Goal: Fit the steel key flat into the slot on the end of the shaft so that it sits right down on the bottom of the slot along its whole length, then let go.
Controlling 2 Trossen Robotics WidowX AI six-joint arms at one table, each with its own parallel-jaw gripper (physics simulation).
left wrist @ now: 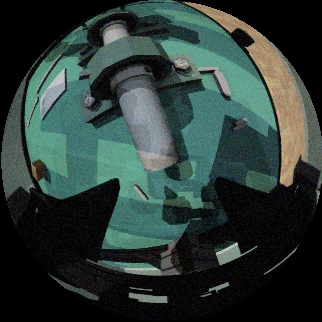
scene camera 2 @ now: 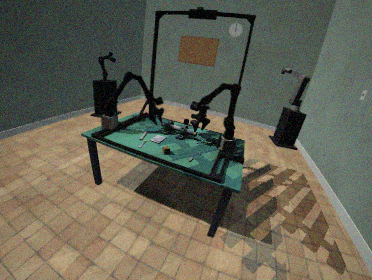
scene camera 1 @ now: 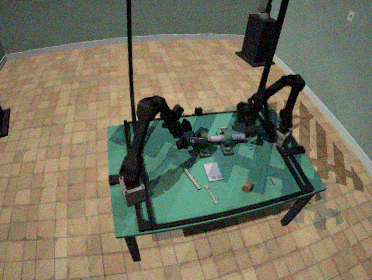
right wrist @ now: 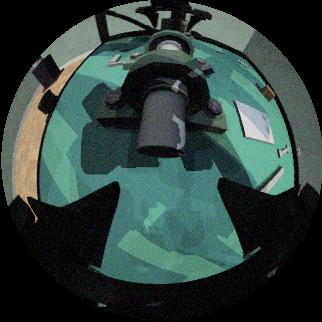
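Seen in the pictures: left gripper, fingertip midpoint: (left wrist: 168, 183) (scene camera 2: 198, 131) (right wrist: 170, 28); right gripper, fingertip midpoint: (scene camera 2: 159, 123) (right wrist: 170, 185); left arm's base, link origin: (scene camera 2: 228, 137) (scene camera 1: 282, 130) (right wrist: 176, 19); right arm's base, link origin: (scene camera 2: 109, 115) (scene camera 1: 131, 182).
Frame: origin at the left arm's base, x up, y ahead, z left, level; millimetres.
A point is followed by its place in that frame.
Note:
A grey shaft (scene camera 1: 227, 138) {x -26, y 325, z -197 mm} (scene camera 2: 182, 129) {x -37, y 321, z -187 mm} (left wrist: 147, 117) {x -39, y 242, z -189 mm} (right wrist: 162, 122) {x -39, y 470, z -334 mm} lies level through two green bearing blocks. A pale streak marks its end in the right wrist view; I cannot tell whether that is the slot or light. A small grey bar (left wrist: 141, 192) {x -103, y 191, z -87 mm} lies on the table beyond the shaft end in the left wrist view, and small grey pieces (left wrist: 240, 123) {x -101, y 132, z -283 mm} lie to the right; I cannot tell which is the key. My left gripper (left wrist: 168, 183) {x -29, y 194, z -155 mm} (scene camera 2: 201, 125) {x -29, y 194, z -155 mm} is open and empty near one shaft end. My right gripper (right wrist: 170, 185) {x -62, y 512, z -349 mm} (scene camera 2: 159, 119) {x -62, y 512, z -349 mm} is open and empty near the other end.
A pale plate (scene camera 1: 213, 172) {x -102, y 516, z -116 mm} (right wrist: 254, 122) {x -102, y 508, z -137 mm}, a long bar (scene camera 1: 192, 179) {x -99, y 637, z -156 mm}, a small spanner-like tool (scene camera 1: 212, 194) {x -102, y 623, z -23 mm} and a brown block (scene camera 1: 248, 186) {x -68, y 466, z 84 mm} (scene camera 2: 166, 150) {x -79, y 457, z 95 mm} lie in front of the shaft. An L-shaped piece (left wrist: 220, 81) {x -98, y 204, z -312 mm} lies beside the near bearing block (left wrist: 127, 52) {x -13, y 287, z -224 mm}. A black frame edges the table.

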